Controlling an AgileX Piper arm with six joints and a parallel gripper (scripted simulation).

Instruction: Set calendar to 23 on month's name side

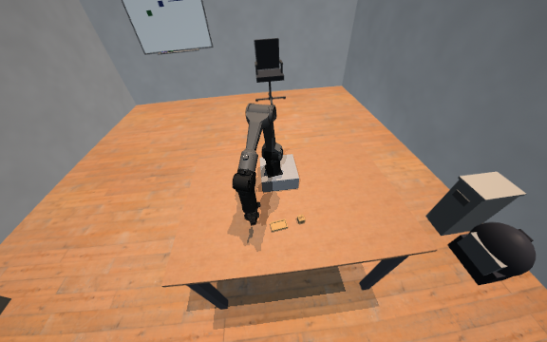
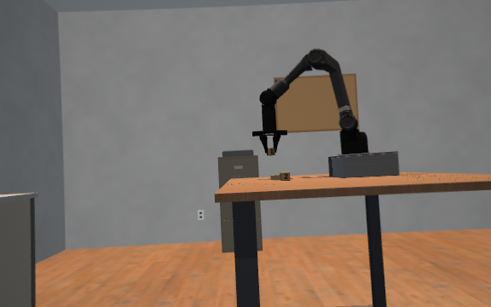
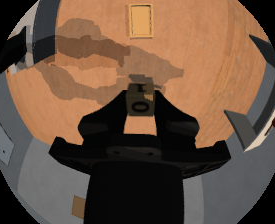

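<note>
The tan calendar tray lies 110 mm to the left of my hand and 110 mm below it. Round my hand: tan calendar cube right at my hand.
</note>
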